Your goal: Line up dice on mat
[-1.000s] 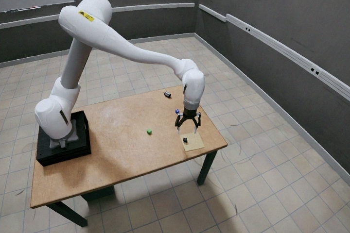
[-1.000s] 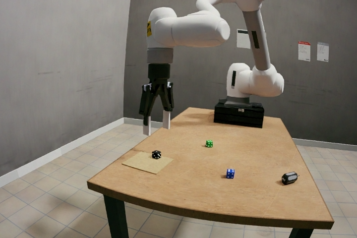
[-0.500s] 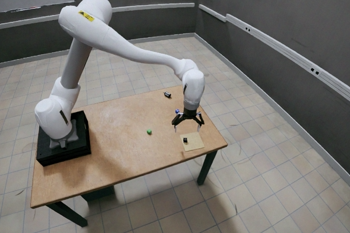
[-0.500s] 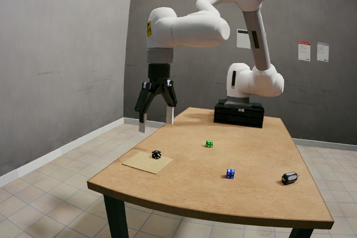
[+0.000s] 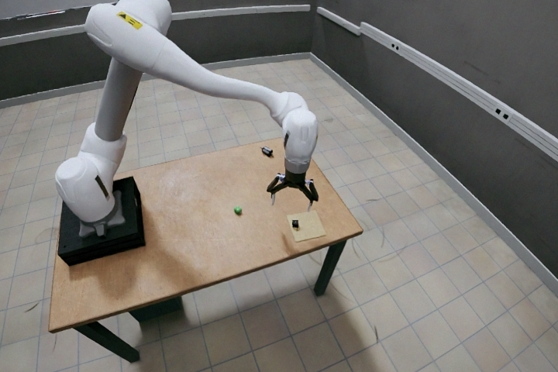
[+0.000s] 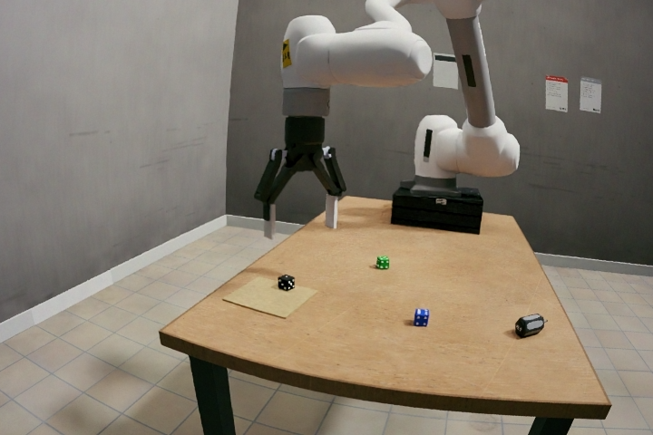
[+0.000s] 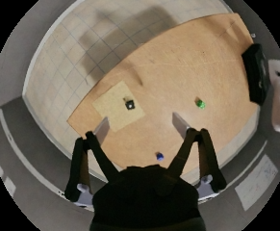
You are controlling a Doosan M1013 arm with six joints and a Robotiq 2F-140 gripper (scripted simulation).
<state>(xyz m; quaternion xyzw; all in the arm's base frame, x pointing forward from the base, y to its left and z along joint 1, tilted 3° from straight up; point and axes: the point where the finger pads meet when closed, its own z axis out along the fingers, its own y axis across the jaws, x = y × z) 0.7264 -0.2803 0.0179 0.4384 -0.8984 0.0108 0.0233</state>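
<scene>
Now: hand 180 mm past the green die, 150 mm to the right of it and 120 mm above it. Also, from my hand: tan mat 60 mm ahead, 40 mm to the right, 130 mm below; blue die 100 mm ahead, 250 mm to the left, 120 mm below; black die 20 mm ahead, 20 mm to the right, 110 mm below.
</scene>
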